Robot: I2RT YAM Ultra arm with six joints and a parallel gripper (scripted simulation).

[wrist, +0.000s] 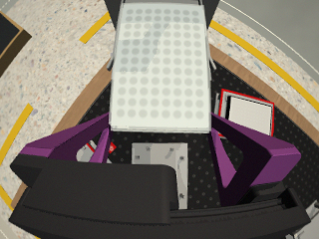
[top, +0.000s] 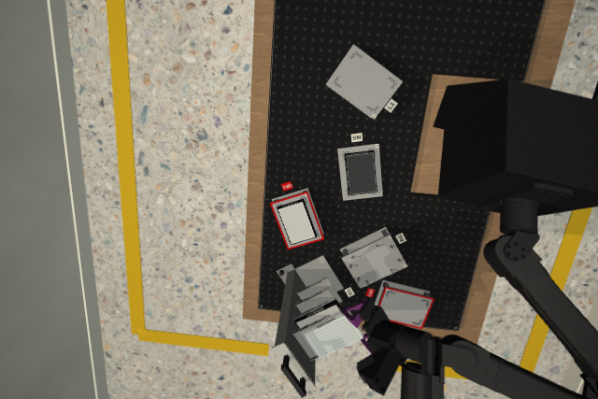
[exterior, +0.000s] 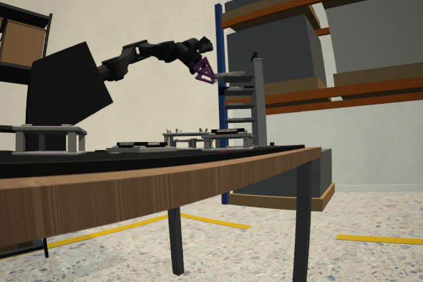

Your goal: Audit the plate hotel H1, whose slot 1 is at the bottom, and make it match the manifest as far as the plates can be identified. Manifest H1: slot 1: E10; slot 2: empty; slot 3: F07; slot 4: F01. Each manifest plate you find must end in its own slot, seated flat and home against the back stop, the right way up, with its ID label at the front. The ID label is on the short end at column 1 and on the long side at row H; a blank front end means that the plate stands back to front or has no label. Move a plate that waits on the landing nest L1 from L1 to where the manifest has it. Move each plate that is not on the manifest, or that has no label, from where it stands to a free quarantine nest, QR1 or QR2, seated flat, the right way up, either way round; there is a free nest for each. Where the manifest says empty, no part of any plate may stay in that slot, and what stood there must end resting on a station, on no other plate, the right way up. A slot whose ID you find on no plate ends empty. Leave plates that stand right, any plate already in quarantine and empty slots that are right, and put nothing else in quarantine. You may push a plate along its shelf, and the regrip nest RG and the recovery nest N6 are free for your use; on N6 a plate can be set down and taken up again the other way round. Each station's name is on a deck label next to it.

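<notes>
My hand is 40 mm short of the white well plate, 40 mm to the right of it and 10 mm below it. Also, from my hand: regrip nest RG: 70 mm behind, 60 mm to the right, 210 mm below; H1 deck label: 40 mm behind, 100 mm to the left, 260 mm below; plate hotel H1: 130 mm ahead, 110 mm to the left, 110 mm below.
</notes>
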